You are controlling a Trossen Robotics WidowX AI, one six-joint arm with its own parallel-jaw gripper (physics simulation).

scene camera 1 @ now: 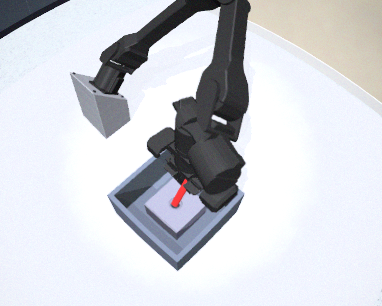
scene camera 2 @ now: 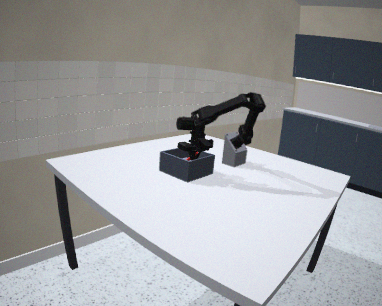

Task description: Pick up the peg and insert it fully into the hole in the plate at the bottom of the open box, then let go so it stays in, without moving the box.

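Frame: origin at the arm's base, x down, y right, z back, level; millimetres.
Where they show: gripper, fingertip midpoint: (scene camera 1: 188,190); arm's base at its link origin: (scene camera 1: 103,88) (scene camera 2: 235,143).
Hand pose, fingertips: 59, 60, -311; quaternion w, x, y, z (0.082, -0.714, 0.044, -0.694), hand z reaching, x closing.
Each offset is from my fingertips to the top centre of the thing, as dx, dy, dz. Level surfaces: height alone.
The red peg @[-57, +13, +3] (scene camera 1: 179,195) (scene camera 2: 189,158) is held by its upper part in my gripper (scene camera 1: 187,183), which is shut on it and reaches down into the open box. The peg is tilted, and its lower end is at the hole in the light plate @[+2, +40, +3] (scene camera 1: 172,221). A dark sliver of the hole shows beside the peg's end; how deep the end sits cannot be told. The plate lies on the bottom of the blue-grey open box @[-35, +40, +3] (scene camera 1: 145,235) (scene camera 2: 176,170). In the scene camera 2 view the box wall hides the plate's hole and the fingertips are small and dark.
The grey slanted block (scene camera 1: 102,112) (scene camera 2: 234,157) that bears the arm's base stands on the white table @[dx +63] (scene camera 1: 310,210) (scene camera 2: 210,215) near the box. The box's walls surround the plate closely, and the gripper's wide body hangs over the box's rim in the scene camera 1 view.
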